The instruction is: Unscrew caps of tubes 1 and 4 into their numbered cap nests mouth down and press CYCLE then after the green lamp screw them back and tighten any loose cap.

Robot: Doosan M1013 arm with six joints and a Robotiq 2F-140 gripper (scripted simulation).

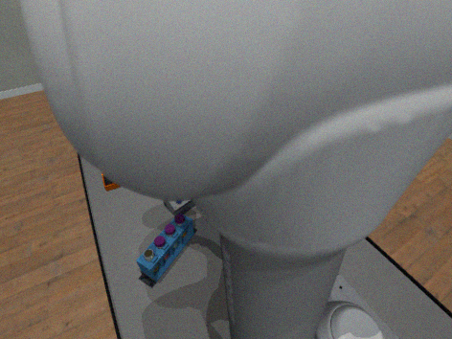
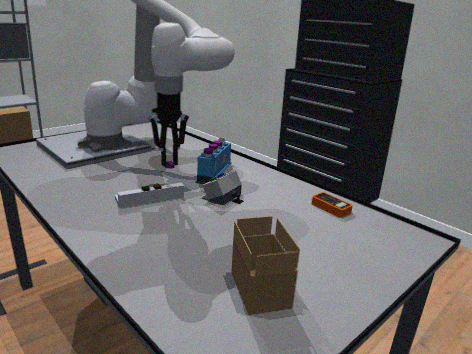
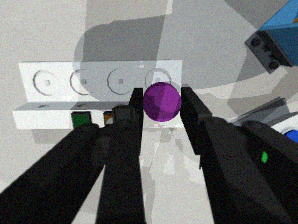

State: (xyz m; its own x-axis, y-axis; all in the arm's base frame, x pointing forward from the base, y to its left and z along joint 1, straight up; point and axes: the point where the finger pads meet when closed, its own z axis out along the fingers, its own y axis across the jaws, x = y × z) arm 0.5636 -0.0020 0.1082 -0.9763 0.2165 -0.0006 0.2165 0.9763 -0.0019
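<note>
Now: hand 15 cm to the right of the blue cycle key, 10 cm short of it and 7 cm above it. From my hand the other things lie so: grey key housing 13 cm to the left, 12 cm ahead, 8 cm below; green ready key 11 cm ahead, 10 cm to the left, 7 cm below; purple cap 3 cm below.
</note>
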